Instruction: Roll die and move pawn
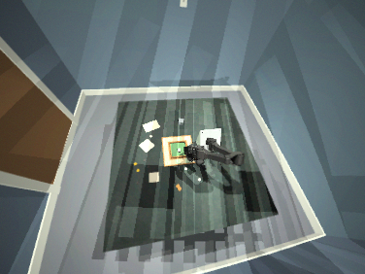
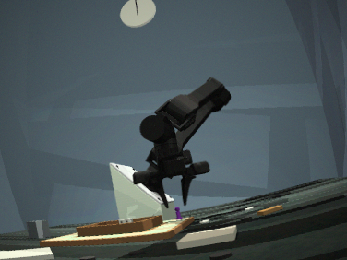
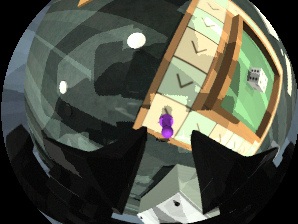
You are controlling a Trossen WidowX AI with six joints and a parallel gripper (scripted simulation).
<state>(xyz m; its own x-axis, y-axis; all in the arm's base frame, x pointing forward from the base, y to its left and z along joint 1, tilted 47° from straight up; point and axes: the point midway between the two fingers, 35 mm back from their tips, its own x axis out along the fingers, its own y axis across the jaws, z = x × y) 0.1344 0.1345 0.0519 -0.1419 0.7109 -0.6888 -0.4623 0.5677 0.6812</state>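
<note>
The purple pawn lies 2 cm below my gripper tip. From my gripper tip the other things lie so: green dice tray 13 cm ahead, 9 cm to the right, 4 cm below; then white die 12 cm ahead, 8 cm to the right, 2 cm below.
</note>
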